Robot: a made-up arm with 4 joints. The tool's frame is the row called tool. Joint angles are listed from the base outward.
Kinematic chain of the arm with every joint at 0, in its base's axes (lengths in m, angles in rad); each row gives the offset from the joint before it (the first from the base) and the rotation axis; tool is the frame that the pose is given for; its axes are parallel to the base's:
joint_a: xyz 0 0 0.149 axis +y
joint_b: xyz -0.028 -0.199 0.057 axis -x
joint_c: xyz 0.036 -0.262 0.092 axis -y
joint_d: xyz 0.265 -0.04 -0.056 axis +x
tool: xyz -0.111 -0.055 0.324
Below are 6 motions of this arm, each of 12 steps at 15 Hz.
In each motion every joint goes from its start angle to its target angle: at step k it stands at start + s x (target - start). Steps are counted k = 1, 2, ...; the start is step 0. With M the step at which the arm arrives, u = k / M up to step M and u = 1 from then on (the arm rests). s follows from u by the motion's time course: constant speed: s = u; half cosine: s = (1 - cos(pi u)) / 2; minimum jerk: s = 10 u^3 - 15 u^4 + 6 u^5.
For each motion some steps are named. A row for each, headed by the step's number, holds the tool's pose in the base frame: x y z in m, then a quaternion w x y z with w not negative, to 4 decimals.
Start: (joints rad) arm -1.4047 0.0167 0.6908 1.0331
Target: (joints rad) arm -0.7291 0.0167 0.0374 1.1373
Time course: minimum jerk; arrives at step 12
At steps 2, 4, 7, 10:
2: -0.2802 -0.8039 0.2954 0.4554 0.2508 -0.7435 0.4207
4: -0.2410 -0.8062 0.3406 0.5354 0.3028 -0.6827 0.3944
7: -0.1135 -0.8119 0.4055 0.7008 0.4211 -0.4922 0.2988
10: -0.0201 -0.8155 0.4042 0.7790 0.4865 -0.3353 0.2101

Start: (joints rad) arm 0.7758 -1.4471 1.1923 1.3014
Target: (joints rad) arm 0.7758 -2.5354 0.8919 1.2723
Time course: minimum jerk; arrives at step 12
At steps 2, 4, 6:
2: -0.3232 -0.4776 -0.3050 0.3457 0.7372 -0.4579 -0.3569
4: -0.3481 -0.3544 -0.3381 0.2655 0.7409 -0.4592 -0.4120
6: -0.3513 -0.1396 -0.3537 0.1220 0.7360 -0.4549 -0.4862

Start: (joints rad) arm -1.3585 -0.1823 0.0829 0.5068
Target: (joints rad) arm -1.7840 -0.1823 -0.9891 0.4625
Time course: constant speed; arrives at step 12
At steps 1, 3, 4, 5, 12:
1: -0.2200 -0.7500 0.3542 0.7242 0.2580 -0.6021 0.2153
3: -0.2022 -0.7428 0.3683 0.7593 0.2559 -0.5601 0.2107
4: -0.1925 -0.7388 0.3745 0.7760 0.2541 -0.5385 0.2080
5: -0.1823 -0.7346 0.3801 0.7923 0.2520 -0.5165 0.2050
12: -0.0998 -0.7008 0.4012 0.8900 0.2267 -0.3547 0.1754

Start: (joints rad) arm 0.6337 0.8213 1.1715 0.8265
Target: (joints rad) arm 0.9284 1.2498 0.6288 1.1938
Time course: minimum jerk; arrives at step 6
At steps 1, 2, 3, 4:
1: 0.3751 -0.3788 0.7126 0.9108 0.1294 -0.0802 0.3837
2: 0.4404 -0.3429 0.6838 0.9176 0.1324 0.0022 0.3748
3: 0.5337 -0.2877 0.6176 0.9188 0.1308 0.1332 0.3477
4: 0.6052 -0.2410 0.5364 0.9094 0.1201 0.2531 0.3075

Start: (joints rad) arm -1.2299 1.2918 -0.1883 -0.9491
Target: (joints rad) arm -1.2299 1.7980 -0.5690 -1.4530
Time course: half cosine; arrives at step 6
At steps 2, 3, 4, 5, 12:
2: -0.0553 -0.0182 0.3774 0.3378 -0.7526 -0.0682 -0.5611
3: -0.0113 -0.0601 0.3574 0.2646 -0.7680 0.0401 -0.5819
4: 0.0139 -0.1104 0.3345 0.1902 -0.7688 0.1488 -0.5922
5: 0.0200 -0.1491 0.3162 0.1361 -0.7601 0.2276 -0.5932
12: 0.0196 -0.1631 0.3092 0.1167 -0.7550 0.2561 -0.5922

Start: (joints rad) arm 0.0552 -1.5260 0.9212 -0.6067
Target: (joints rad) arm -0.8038 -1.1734 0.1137 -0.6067
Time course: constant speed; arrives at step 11
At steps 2, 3, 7, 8, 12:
2: -0.0441 -0.5868 0.0802 0.8318 0.3999 -0.2353 -0.3047
3: -0.0205 -0.5940 0.0934 0.8412 0.4004 -0.2565 -0.2575
7: 0.0473 -0.6035 0.1744 0.8647 0.3636 -0.3374 -0.0789
8: 0.0562 -0.6012 0.1991 0.8673 0.3456 -0.3563 -0.0385
12: 0.0622 -0.5841 0.2747 0.8682 0.2742 -0.4079 0.0685

